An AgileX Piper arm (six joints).
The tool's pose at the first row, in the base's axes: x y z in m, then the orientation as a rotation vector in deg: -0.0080, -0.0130, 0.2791, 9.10, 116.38, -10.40
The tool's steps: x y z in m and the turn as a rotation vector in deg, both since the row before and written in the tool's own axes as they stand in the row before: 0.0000, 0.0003, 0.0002, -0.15, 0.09, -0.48; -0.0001, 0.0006, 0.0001, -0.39, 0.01, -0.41; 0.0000, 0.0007, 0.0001, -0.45, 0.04, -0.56; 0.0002, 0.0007, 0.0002, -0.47, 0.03, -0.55; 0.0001, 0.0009, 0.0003, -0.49, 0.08, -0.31
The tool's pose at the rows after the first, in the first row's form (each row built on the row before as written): -0.0078, -0.0127, 0.2790, 8.53, 116.53, -10.54; -0.0076, -0.0121, 0.2790, 7.87, 116.61, -10.40; -0.0074, -0.0114, 0.2789, 7.02, 116.73, -10.29; -0.0072, -0.0107, 0.2786, 6.17, 116.84, -10.15; -0.0068, -0.0099, 0.2783, 5.56, 116.98, -9.84
